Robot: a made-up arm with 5 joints. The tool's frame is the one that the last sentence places.
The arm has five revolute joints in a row. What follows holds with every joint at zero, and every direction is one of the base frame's.
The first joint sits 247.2 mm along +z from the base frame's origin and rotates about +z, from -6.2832 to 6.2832 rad.
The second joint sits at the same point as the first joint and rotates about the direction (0, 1, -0.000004), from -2.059 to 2.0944 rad.
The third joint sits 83.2 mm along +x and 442.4 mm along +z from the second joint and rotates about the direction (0, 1, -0.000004), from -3.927 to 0.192 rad.
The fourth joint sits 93.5 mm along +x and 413.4 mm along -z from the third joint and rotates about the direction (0, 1, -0.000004), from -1.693 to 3.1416 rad.
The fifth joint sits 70.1 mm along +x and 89.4 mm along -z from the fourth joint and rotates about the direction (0, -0.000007, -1), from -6.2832 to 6.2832 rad.
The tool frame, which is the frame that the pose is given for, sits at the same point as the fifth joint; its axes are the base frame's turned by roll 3.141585, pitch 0 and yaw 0 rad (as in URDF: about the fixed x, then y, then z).
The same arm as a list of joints. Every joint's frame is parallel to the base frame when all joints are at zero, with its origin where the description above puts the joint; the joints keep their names.
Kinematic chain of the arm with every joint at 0, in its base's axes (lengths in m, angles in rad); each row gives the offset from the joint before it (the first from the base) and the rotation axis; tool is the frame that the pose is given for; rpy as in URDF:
joint 1: xyz 0.0000 0.0000 0.2472 axis +z
joint 2: xyz 0.0000 0.0000 0.0000 axis +y
joint 3: xyz 0.0832 0.0000 0.4424 axis +y
joint 4: xyz 0.0935 0.0000 -0.4134 axis +y
joint 5: xyz 0.0701 0.0000 -0.0894 axis -z
tool: xyz 0.0000 0.0000 0.0000 rpy 3.1416 0.0000 0.0000
Joint limits (rad, base to tool): -6.2832..6.2832 -2.0590..2.0944 -3.9270..0.1920 -1.6930..3.1416 -6.2832..6.2832

